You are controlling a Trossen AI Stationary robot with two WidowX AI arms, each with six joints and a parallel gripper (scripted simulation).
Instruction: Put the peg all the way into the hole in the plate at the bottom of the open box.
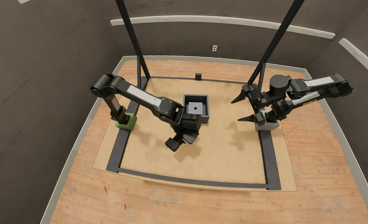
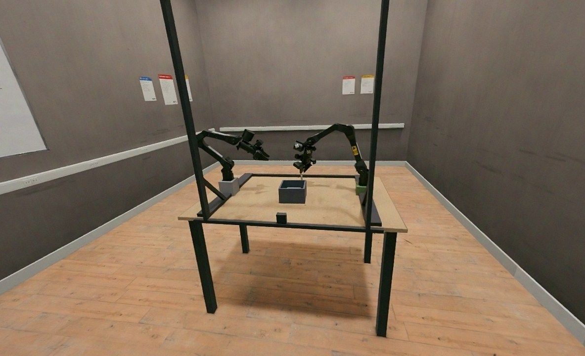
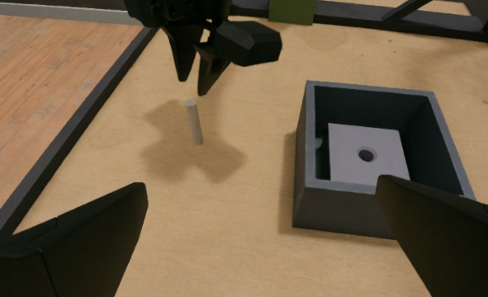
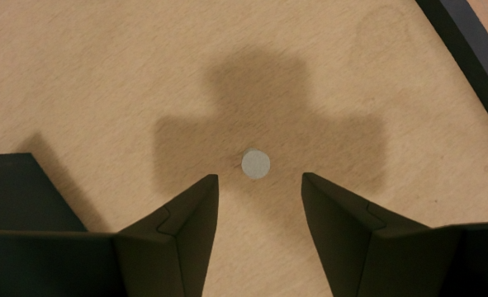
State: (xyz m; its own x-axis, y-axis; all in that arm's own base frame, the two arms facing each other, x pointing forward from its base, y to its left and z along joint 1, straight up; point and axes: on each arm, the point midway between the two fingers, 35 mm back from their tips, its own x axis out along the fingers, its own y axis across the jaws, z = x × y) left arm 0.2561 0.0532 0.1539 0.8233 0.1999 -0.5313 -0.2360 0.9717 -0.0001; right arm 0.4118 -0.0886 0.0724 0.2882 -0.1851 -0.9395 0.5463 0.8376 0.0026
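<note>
Right now my right hand is 1 cm short of the peg, 1 cm to the right of it and 9 cm above it. From my right hand the other things lie so: dark border strip (21 cm ahead, 3 cm to the left, 12 cm below); then grey plate (21 cm behind, 6 cm to the left, 9 cm below).
</note>
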